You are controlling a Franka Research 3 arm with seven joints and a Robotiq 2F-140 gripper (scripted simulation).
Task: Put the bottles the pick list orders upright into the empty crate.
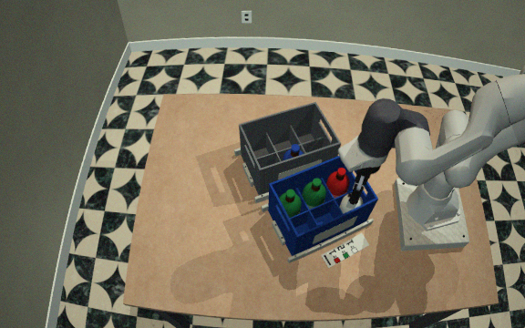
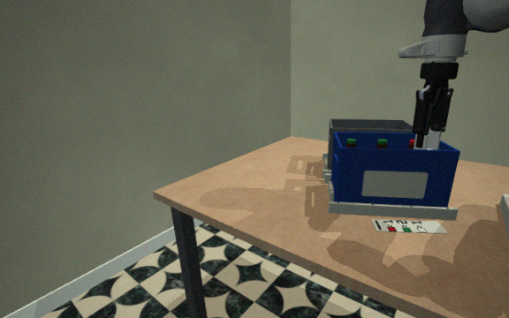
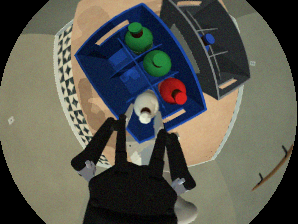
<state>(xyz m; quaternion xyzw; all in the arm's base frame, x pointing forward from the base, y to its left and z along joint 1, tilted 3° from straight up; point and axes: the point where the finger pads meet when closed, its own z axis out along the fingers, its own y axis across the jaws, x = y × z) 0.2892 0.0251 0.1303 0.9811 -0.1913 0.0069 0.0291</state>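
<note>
Right now my hand is 80 mm above the white bottle. From my hand the other things lie so: blue crate (90 mm below, 90 mm ahead); then pick list (170 mm below, 110 mm to the left); then red bottle (80 mm to the right, 80 mm below, 40 mm ahead).
</note>
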